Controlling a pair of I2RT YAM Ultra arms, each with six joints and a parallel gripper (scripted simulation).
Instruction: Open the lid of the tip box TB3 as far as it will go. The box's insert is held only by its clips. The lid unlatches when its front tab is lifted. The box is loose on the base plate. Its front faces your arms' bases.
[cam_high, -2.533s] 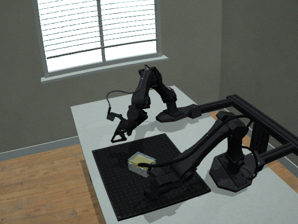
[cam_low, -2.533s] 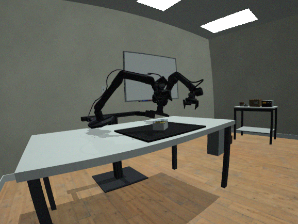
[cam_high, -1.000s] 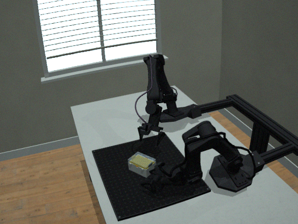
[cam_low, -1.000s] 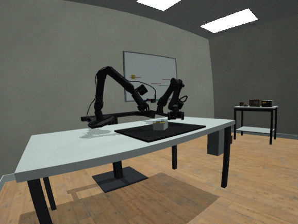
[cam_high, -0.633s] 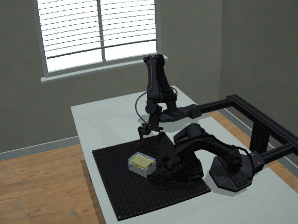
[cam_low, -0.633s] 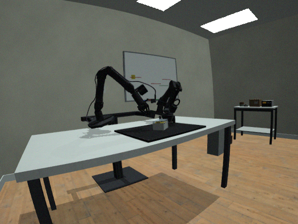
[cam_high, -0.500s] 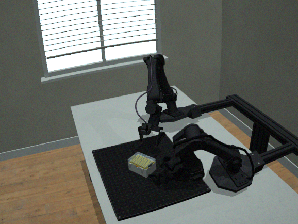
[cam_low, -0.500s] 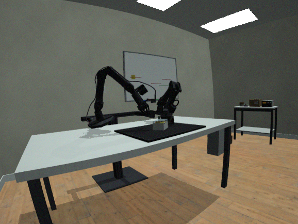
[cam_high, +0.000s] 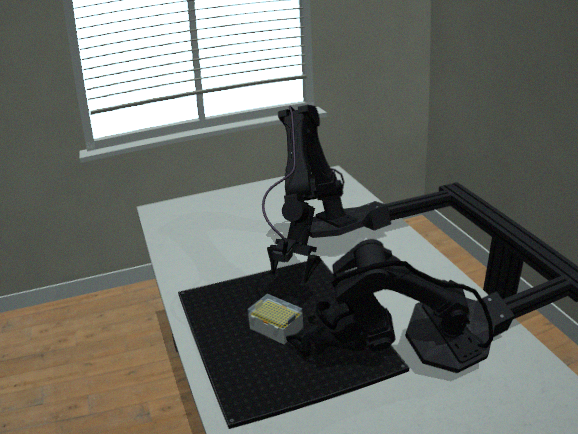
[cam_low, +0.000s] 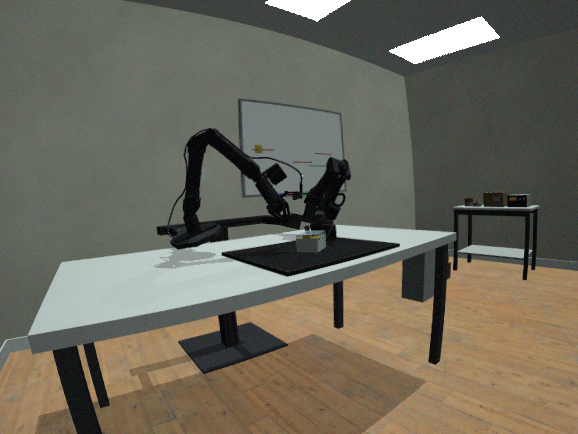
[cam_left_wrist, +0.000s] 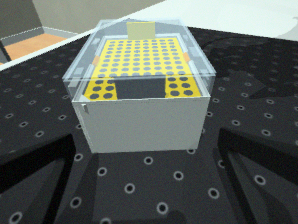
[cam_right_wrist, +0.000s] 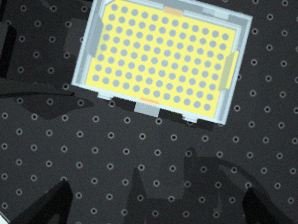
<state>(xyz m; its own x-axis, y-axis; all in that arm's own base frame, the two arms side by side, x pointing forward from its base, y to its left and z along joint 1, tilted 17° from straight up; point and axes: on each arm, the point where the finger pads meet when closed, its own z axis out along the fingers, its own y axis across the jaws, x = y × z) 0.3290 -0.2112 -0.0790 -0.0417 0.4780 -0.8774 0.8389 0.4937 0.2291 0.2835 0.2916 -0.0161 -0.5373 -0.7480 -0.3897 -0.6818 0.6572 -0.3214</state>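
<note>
Right now my left hand is 4 cm short of the tip box, 7 cm to the left of it and 1 cm below it.
My right hand is 7 cm short of the tip box, 6 cm to the right of it and 8 cm above it.
</note>
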